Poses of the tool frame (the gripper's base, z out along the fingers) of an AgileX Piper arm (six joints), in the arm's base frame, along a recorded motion.
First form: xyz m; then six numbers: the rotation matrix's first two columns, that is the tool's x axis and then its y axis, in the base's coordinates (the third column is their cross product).
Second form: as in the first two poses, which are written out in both.
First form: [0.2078 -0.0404 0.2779 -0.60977 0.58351 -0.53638 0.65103 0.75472 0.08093]
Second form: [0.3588 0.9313 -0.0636 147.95 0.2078 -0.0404 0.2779]
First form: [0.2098 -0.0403 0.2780 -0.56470 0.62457 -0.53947 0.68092 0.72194 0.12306]
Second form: [0.3855 0.9213 -0.0516 146.91 0.2098 -0.0403 0.2780]
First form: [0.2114 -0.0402 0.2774 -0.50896 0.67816 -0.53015 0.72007 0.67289 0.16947]
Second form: [0.4207 0.9064 -0.0379 146.45 0.2114 -0.0402 0.2774]
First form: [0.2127 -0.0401 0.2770 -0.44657 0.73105 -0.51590 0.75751 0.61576 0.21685]
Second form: [0.4576 0.8888 -0.0237 146.08 0.2127 -0.0401 0.2770]
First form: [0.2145 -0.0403 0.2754 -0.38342 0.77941 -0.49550 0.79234 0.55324 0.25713]
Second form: [0.4940 0.8694 -0.0116 146.09 0.2145 -0.0403 0.2754]
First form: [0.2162 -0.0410 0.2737 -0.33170 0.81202 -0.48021 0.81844 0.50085 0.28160]
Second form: [0.5221 0.8529 -0.0058 146.18 0.2162 -0.0410 0.2737]
